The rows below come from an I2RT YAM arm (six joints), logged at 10 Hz.
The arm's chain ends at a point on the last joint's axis. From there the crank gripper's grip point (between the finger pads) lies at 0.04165 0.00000 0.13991 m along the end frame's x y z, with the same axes.
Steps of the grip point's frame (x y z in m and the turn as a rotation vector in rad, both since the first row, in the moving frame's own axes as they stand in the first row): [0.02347 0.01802 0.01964 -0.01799 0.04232 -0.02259]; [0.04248 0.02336 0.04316 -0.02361 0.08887 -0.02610]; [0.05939 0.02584 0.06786 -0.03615 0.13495 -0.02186]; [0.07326 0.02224 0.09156 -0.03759 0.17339 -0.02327]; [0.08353 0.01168 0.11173 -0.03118 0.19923 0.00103]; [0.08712 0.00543 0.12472 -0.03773 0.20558 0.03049]
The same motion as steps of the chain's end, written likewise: [0.01757 0.01653 0.02154 -0.01799 0.04232 -0.02259]; [0.03020 0.02135 0.04743 -0.02361 0.08887 -0.02610]; [0.04091 0.02201 0.07481 -0.03615 0.13495 -0.02186]; [0.04970 0.01839 0.10092 -0.03759 0.17339 -0.02327]; [0.05667 0.00742 0.12281 -0.03118 0.19923 0.00103]; [0.05955 -0.00135 0.13629 -0.03773 0.20558 0.03049]
